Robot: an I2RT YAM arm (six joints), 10 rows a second.
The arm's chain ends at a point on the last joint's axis. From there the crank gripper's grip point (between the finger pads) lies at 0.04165 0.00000 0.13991 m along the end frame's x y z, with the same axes.
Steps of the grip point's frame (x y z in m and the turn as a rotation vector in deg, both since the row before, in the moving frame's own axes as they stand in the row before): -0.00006 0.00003 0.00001 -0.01 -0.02 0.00; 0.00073 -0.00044 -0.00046 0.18 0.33 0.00; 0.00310 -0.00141 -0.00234 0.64 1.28 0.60; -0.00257 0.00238 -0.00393 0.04 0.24 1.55; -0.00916 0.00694 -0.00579 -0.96 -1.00 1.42
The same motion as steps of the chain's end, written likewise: -0.00001 0.00001 0.00000 -0.01 -0.02 0.00; -0.00008 0.00000 -0.00022 0.18 0.33 0.00; -0.00002 -0.00031 -0.00137 0.64 1.28 0.60; -0.00314 0.00134 -0.00375 0.04 0.24 1.55; -0.00667 0.00359 -0.00647 -0.96 -1.00 1.42
